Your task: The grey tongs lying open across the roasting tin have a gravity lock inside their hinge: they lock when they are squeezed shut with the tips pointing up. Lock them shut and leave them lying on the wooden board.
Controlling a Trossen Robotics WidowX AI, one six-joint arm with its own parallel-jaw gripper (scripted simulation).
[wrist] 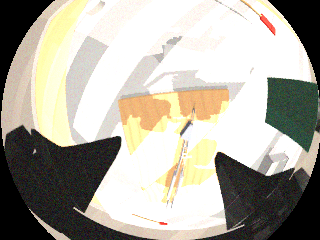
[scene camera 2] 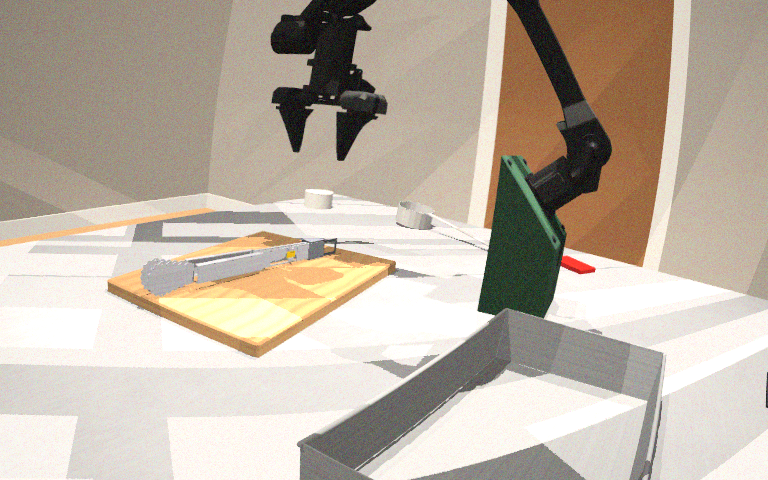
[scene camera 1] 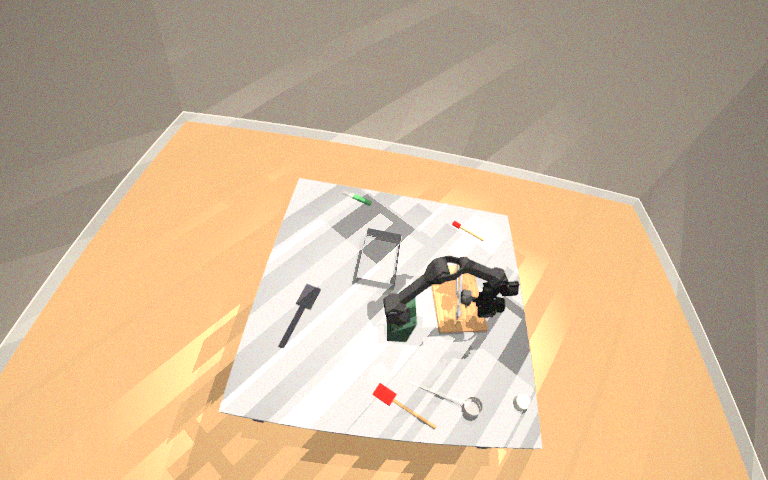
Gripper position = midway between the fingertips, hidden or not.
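Note:
Wooden board (scene camera 2: 253,313), in the wrist view too (wrist: 152,123), and in scene camera 1 (scene camera 1: 445,299). Grey roasting tin (scene camera 2: 520,390) in view. Gripper (scene camera 2: 317,156) open, empty; visible also in the wrist view (wrist: 170,150), and in scene camera 1 (scene camera 1: 475,309).

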